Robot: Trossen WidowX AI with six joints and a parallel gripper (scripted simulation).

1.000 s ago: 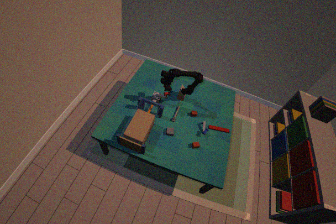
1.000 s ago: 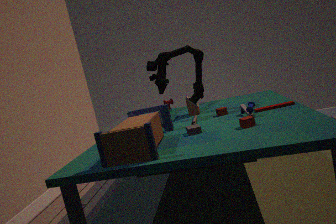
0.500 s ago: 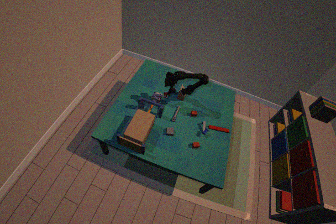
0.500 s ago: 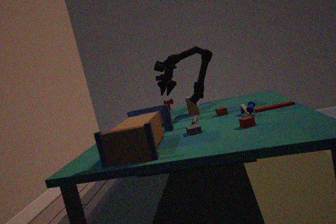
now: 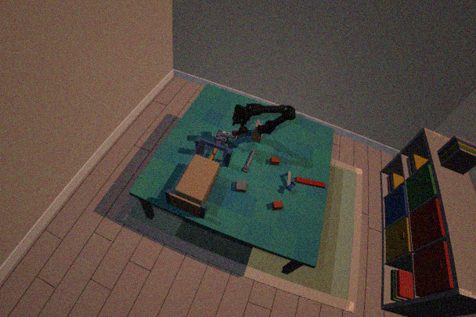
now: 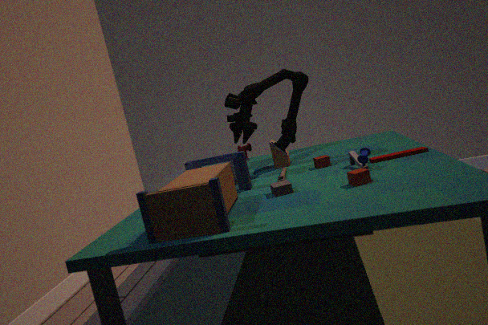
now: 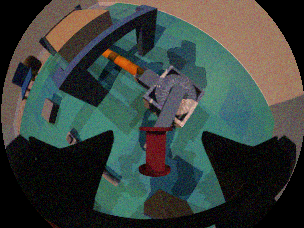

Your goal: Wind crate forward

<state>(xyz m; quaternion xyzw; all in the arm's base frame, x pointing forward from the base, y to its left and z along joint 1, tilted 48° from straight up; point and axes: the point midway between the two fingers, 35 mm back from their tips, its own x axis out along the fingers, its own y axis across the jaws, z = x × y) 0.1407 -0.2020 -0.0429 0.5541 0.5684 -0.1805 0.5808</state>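
Now: gripper tip 1 cm past the red knob, 2 cm to the right of it and 4 cm above it. Round my gripper tip: winch (1 cm behind, 9 cm to the right, 15 cm below); then red-knobbed handle (2 cm to the right, 7 cm below); then steel frame (16 cm ahead, 10 cm to the right, 7 cm below).
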